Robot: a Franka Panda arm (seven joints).
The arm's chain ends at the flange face. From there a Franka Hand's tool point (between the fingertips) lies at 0.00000 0.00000 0.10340 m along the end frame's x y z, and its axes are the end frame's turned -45 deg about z.
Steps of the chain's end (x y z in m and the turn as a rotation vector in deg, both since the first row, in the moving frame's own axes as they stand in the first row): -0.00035, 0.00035, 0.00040, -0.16, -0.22, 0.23; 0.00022, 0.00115, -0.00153, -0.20, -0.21, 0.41; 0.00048, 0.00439, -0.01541, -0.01, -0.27, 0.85; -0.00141, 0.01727, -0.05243, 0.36, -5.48, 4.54; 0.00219, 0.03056, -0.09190, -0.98, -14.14, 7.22; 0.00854, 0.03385, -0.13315, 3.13, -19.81, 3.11; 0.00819, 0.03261, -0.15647, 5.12, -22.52, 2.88
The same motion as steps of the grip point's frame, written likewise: -0.00098, -0.00008, 0.00040, 0.04, -0.27, 0.23; -0.00118, 0.00095, -0.00153, 0.01, -0.29, 0.41; -0.00312, 0.00311, -0.01541, 0.18, -0.20, 0.85; -0.01943, 0.00352, -0.05290, 4.13, -3.62, 4.54; -0.03806, 0.00537, -0.09504, 9.31, -10.69, 7.22; -0.03795, 0.00074, -0.13942, 16.22, -11.79, 3.11; -0.03799, -0.00601, -0.16475, 19.54, -12.30, 2.88
